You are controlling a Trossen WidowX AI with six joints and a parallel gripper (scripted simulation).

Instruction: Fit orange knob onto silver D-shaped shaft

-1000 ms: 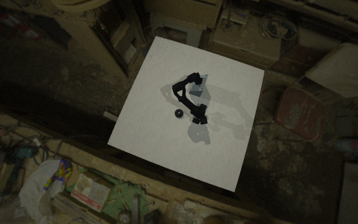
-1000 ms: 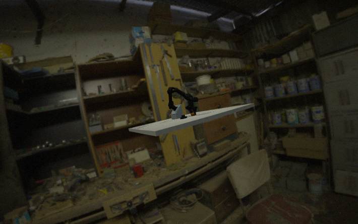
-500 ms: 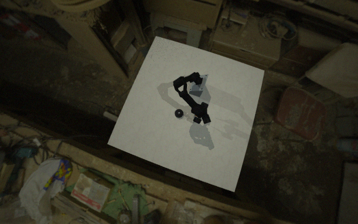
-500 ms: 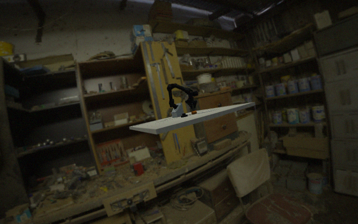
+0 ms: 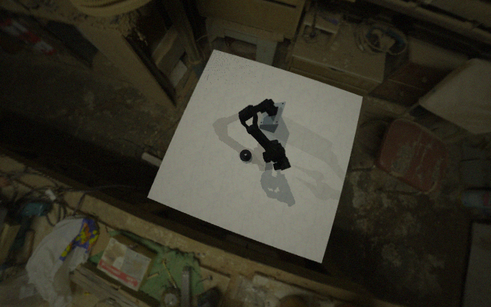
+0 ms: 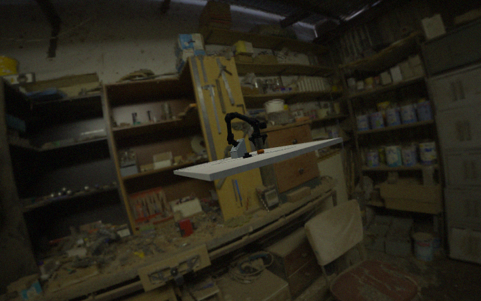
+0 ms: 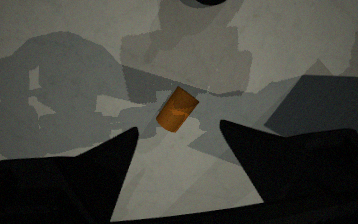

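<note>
Now: gripper tip 6 cm above the orange knob and 1 cm to the right of it. Also, from my gripper tip: round dark pedestal 19 cm to the right, 5 cm below, 3 cm ahead.
</note>
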